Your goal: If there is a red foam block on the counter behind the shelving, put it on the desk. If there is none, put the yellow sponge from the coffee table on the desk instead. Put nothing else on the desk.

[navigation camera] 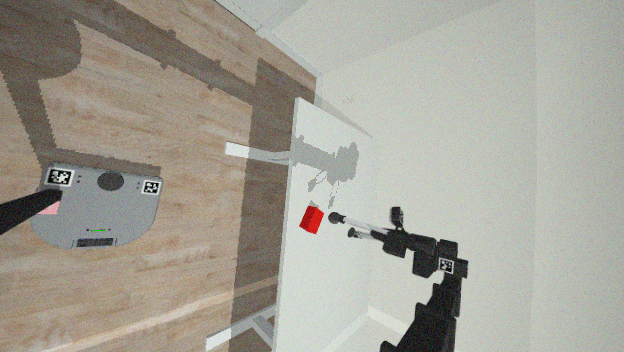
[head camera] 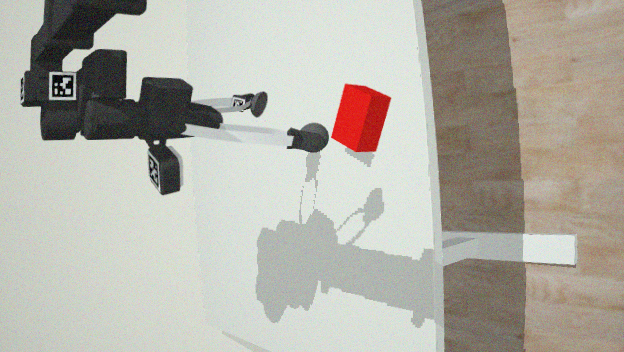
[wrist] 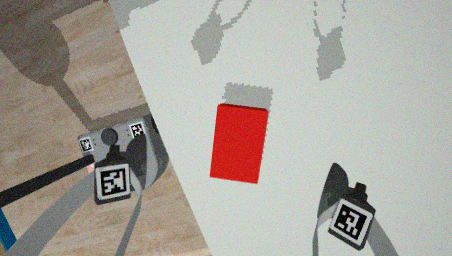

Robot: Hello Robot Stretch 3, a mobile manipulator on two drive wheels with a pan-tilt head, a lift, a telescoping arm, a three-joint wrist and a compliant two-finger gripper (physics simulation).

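Where they show: gripper, fingertip midpoint: (navigation camera: 338,224) (head camera: 295,120) (wrist: 234,168); robot's base, link origin: (navigation camera: 111,180) (wrist: 129,131).
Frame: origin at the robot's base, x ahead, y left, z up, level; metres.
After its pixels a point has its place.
A red foam block (head camera: 357,117) @[z 0.766, x -0.026, y -0.561 m] (navigation camera: 312,220) @[z 0.766, x -0.026, y -0.553 m] (wrist: 239,144) @[z 0.766, x -0.026, y -0.578 m] rests on the white desk (head camera: 300,40) @[z 0.721, x -0.183, y -0.753 m] (navigation camera: 325,280) @[z 0.721, x -0.311, y -0.759 m] (wrist: 390,100) @[z 0.721, x -0.028, y -0.788 m], near its long edge on the floor side. My gripper (head camera: 287,121) @[z 0.869, x -0.020, y -0.580 m] (navigation camera: 344,225) @[z 0.869, x -0.020, y -0.580 m] (wrist: 234,168) @[z 0.869, x -0.020, y -0.580 m] is open, with its two fingers apart and nothing held between them. It hangs above the desk, on the wall side of the block and apart from it. In the wrist view the block shows between and beyond the spread fingers. The yellow sponge, the coffee table, the counter and the shelving do not show in these views.
A pale wall (head camera: 100,225) @[z 0.969, x 0.211, y -1.277 m] (navigation camera: 475,100) @[z 1.216, x 0.712, y -1.243 m] stands behind the desk. A white desk leg (head camera: 547,249) (navigation camera: 257,152) reaches out over the wooden floor. My grey base (navigation camera: 95,210) @[z 0.160, x -0.113, y 0.022 m] stands on the floor, apart from the desk. Shadows of my arm and gripper fall on the desk.
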